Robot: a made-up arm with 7 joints. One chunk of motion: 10 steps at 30 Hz.
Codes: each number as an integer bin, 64 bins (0 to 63) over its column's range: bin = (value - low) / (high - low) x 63, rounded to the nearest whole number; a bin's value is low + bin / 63 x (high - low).
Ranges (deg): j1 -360.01..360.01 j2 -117.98..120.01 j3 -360.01..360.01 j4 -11..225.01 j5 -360.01..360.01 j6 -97.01..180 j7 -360.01..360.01
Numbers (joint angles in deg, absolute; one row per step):
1: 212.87 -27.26 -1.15 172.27 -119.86 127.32 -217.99
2: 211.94 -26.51 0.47 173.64 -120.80 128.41 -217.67
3: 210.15 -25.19 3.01 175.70 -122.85 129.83 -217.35
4: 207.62 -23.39 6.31 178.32 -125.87 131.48 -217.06
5: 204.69 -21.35 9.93 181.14 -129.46 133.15 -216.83
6: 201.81 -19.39 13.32 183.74 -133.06 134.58 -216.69
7: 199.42 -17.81 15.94 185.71 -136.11 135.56 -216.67
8: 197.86 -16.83 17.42 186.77 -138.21 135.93 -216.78
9: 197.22 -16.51 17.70 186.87 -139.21 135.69 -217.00
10: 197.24 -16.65 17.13 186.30 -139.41 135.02 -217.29
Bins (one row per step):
1: 50 24 31 49 21 51 12
2: 50 24 32 49 21 51 12
3: 50 25 32 50 21 52 12
4: 50 25 32 51 20 52 13
5: 49 26 32 51 20 52 13
6: 49 26 33 52 20 53 13
7: 49 27 33 53 20 53 13
8: 49 27 33 53 19 53 13
9: 49 27 33 53 19 53 13
10: 49 27 33 53 19 53 12

